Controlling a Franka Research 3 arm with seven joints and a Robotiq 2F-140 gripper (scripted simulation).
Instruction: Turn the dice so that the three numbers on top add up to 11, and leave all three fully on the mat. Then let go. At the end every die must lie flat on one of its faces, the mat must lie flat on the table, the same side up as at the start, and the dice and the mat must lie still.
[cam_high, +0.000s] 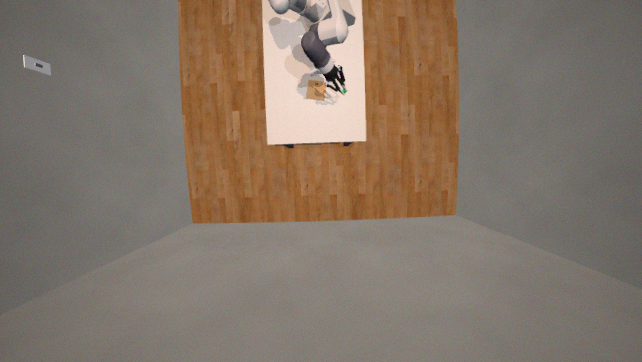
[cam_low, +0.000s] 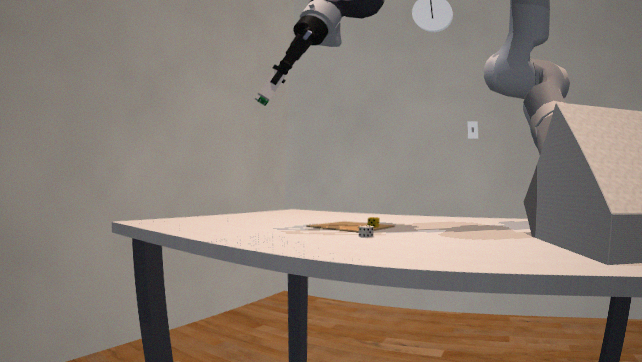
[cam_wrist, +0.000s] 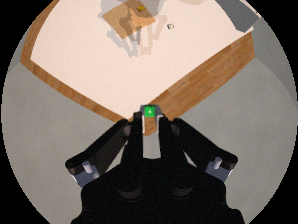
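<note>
Now: the green die 3 cm below my hand and 1 cm to the left of it. Round my hand: yellow die: 27 cm below, 17 cm behind, 15 cm to the right; then white die: 28 cm below, 20 cm behind, 2 cm to the right; then tan mat: 28 cm below, 16 cm to the right, 12 cm behind.
</note>
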